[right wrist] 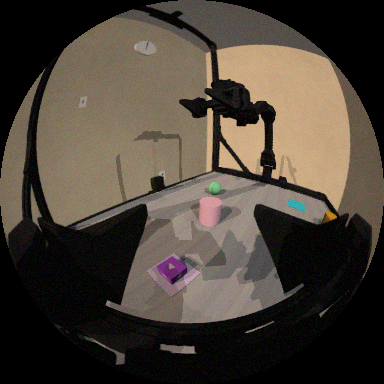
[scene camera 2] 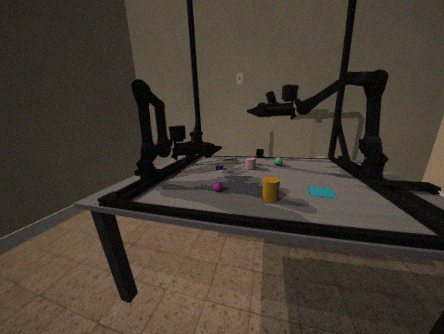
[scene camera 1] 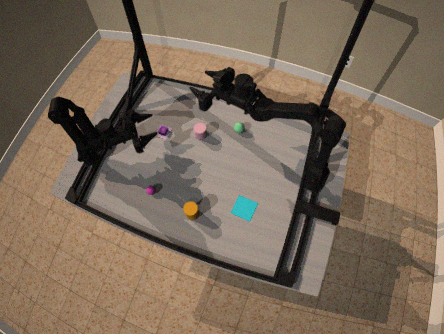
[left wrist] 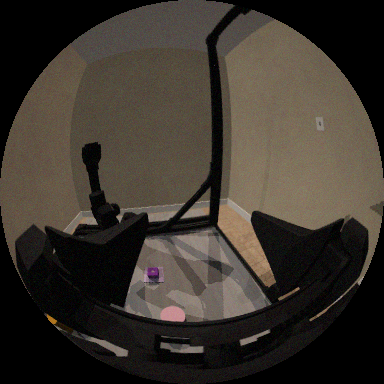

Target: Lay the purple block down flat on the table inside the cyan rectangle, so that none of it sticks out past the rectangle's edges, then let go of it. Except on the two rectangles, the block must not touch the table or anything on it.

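Places are measured from the left arm's base along level axes (x ahead, y left, z up), in metres.
Pixels of known places: left gripper, fingertip midpoint: (right wrist: 190,95) (scene camera 2: 249,111) (scene camera 1: 197,79) (left wrist: 201,217); right gripper, fingertip midpoint: (right wrist: 202,209) (scene camera 2: 217,146) (scene camera 1: 154,123); left arm's base at its link origin: (right wrist: 265,177) (scene camera 2: 370,174) (scene camera 1: 313,184); right arm's base at its link origin: (scene camera 2: 148,178) (scene camera 1: 91,158).
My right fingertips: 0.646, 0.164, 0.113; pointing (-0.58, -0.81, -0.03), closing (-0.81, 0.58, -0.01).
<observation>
Ahead of a thing's pixels: the offset from my right fingertips to its middle, as dx, dy, dz. "*": to the spot under its first point.
The purple block @(+0.018, -0.039, -0.122) (scene camera 1: 163,130) (scene camera 2: 219,167) (left wrist: 153,273) (right wrist: 172,269) lies flat on the pale pink-violet rectangle @(* -0.004, -0.021, -0.131) (left wrist: 146,278) (right wrist: 173,290), with a light mark on its top. The cyan rectangle @(* -0.456, +0.063, -0.130) (scene camera 1: 244,208) (scene camera 2: 322,192) (right wrist: 296,205) lies bare at the lower right of the table in scene camera 1. My right gripper (scene camera 1: 153,125) (scene camera 2: 220,148) (right wrist: 202,209) is open and empty, low above the table, close to the left of the block in scene camera 1. My left gripper (scene camera 1: 199,81) (scene camera 2: 249,111) (left wrist: 201,217) is open and empty, high above the table's back part.
A pink cylinder @(-0.130, -0.115, -0.106) (scene camera 1: 200,131) (scene camera 2: 250,163) (left wrist: 173,315) (right wrist: 210,212) stands near the block. A green ball @(-0.257, -0.219, -0.109) (scene camera 1: 239,128) (scene camera 2: 278,161) (right wrist: 215,188) lies beyond it. An orange cylinder @(-0.302, +0.186, -0.098) (scene camera 1: 191,210) (scene camera 2: 271,190) stands left of the cyan rectangle; a magenta ball @(-0.115, +0.206, -0.114) (scene camera 1: 150,190) (scene camera 2: 218,187) lies farther left. Black rails edge the table.
</observation>
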